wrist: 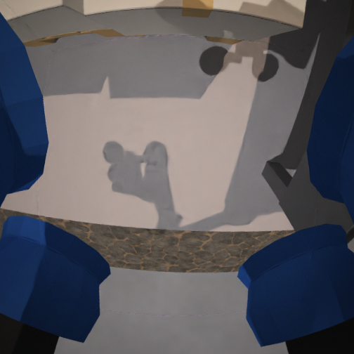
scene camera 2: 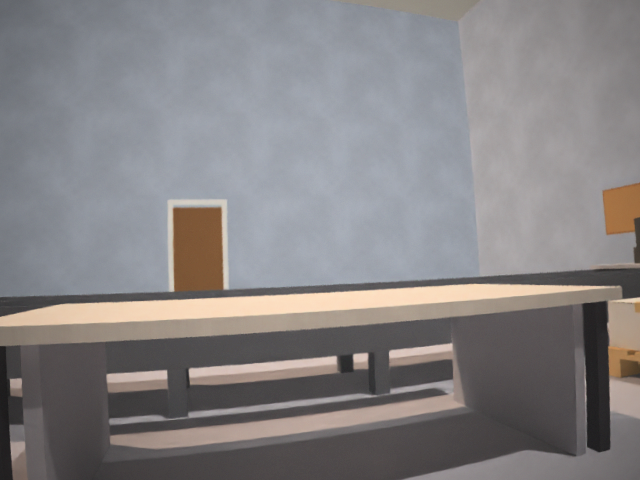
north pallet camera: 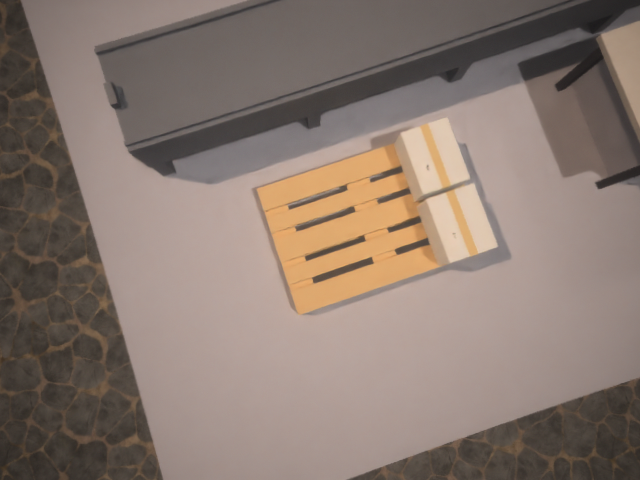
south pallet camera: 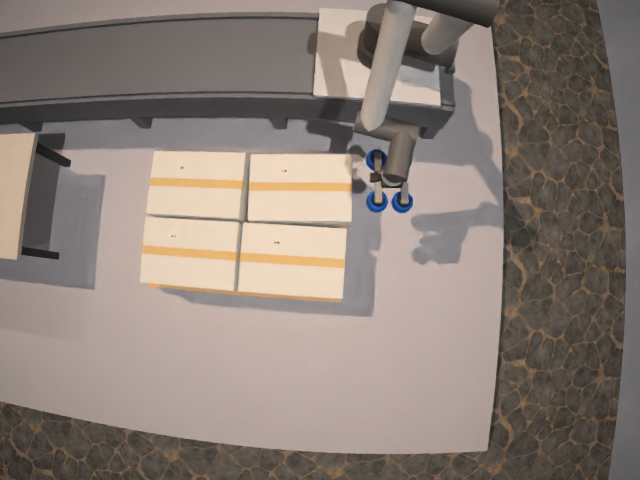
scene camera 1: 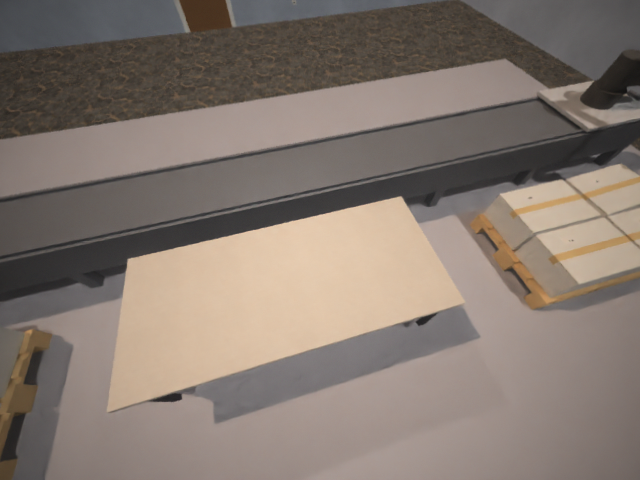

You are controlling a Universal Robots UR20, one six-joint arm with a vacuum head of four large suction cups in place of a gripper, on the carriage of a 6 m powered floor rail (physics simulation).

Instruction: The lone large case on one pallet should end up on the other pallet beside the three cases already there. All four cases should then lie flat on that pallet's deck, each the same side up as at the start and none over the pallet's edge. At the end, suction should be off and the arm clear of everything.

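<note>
Four large white cases with orange tape lie flat, tape side up, two by two on the south pallet: back left, back right, front left and front right. Narrow gaps run between them. In scene camera 1 the pallet's left end shows beyond the cases. My suction head hangs right of the back right case in the south pallet view, apart from the cases. Its blue cups hold nothing. No large case shows on the north pallet.
Two smaller taped cases stand at the north pallet's right end. A table stands between the pallets. The floor rail runs behind; my carriage is at its south end.
</note>
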